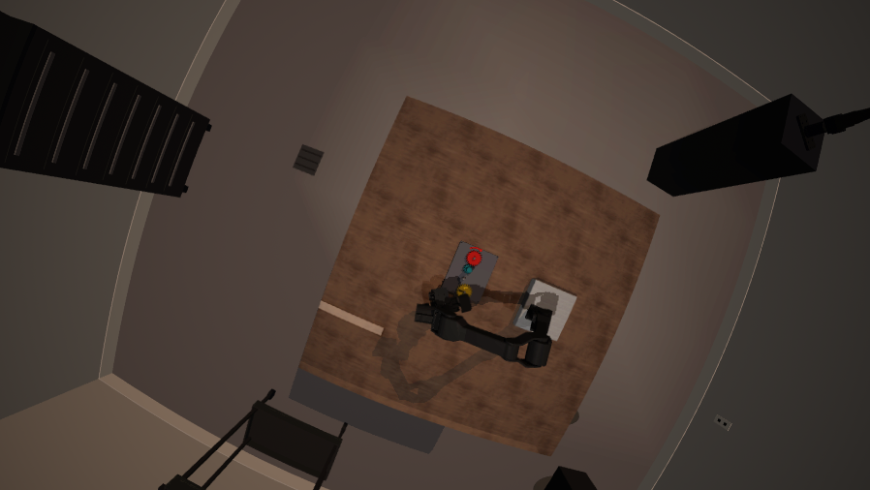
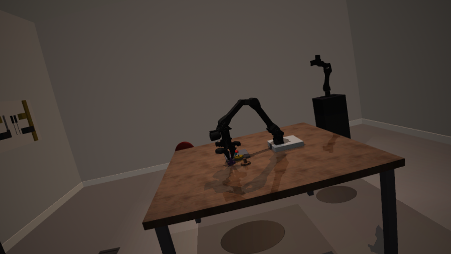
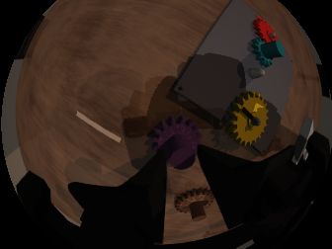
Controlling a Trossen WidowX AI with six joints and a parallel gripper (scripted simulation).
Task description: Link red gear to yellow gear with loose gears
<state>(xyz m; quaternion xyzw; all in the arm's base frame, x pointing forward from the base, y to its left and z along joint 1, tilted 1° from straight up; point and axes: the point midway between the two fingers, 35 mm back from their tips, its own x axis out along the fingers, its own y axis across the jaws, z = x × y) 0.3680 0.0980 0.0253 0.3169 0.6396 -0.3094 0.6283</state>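
Now: the teal gear 16 cm to the right of my gripper tip and 4 cm behind it. The rest, counted from my gripper tip: purple gear (1 cm below); yellow gear (7 cm to the right, 6 cm behind, 1 cm below); brown gear (9 cm behind, 8 cm to the left, 1 cm below).
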